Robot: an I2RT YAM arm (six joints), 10 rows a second.
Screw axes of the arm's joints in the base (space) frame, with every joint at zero. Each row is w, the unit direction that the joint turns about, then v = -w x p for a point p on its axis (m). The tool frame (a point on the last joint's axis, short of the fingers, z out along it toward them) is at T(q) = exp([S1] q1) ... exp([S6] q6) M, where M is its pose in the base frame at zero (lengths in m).
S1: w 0 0 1 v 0 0 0
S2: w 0 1 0 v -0.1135 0 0.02
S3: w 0 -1 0 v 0.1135 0 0.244
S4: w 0 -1 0 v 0.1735 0 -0.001
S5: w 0 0 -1 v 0 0.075 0
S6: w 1 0 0 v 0 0.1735 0
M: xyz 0.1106 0 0.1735 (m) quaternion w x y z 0.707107 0 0.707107 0
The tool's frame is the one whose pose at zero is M.
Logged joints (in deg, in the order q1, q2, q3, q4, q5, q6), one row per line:
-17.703, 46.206, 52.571, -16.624, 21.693, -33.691
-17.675, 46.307, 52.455, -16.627, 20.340, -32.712
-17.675, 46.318, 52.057, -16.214, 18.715, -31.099
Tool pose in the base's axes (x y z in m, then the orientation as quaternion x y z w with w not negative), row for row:
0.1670, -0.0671, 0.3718, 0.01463, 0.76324, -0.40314, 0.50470
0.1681, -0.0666, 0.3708, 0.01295, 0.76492, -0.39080, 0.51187
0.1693, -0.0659, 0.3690, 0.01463, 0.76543, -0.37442, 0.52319
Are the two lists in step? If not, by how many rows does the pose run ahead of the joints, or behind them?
They are in step.
